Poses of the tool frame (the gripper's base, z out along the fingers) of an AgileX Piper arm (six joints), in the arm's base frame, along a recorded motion.
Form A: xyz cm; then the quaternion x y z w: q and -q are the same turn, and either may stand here.
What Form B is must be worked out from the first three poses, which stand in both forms.
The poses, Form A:
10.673 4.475 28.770 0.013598 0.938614 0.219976 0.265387
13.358 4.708 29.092 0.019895 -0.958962 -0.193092 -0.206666
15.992 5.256 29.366 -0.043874 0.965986 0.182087 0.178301
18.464 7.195 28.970 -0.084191 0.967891 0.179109 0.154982
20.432 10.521 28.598 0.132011 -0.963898 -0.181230 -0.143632
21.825 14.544 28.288 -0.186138 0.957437 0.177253 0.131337
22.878 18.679 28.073 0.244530 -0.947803 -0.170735 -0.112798
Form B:
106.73 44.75 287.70 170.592 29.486 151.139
133.58 47.08 290.92 177.390 23.832 156.680
159.92 52.56 293.66 -178.782 21.128 158.877
184.64 71.95 289.70 -173.463 19.279 160.143
204.32 105.21 285.98 -167.641 18.950 160.774
218.25 145.44 282.88 -160.927 18.511 162.159
228.78 186.79 280.73 -153.567 17.297 163.668

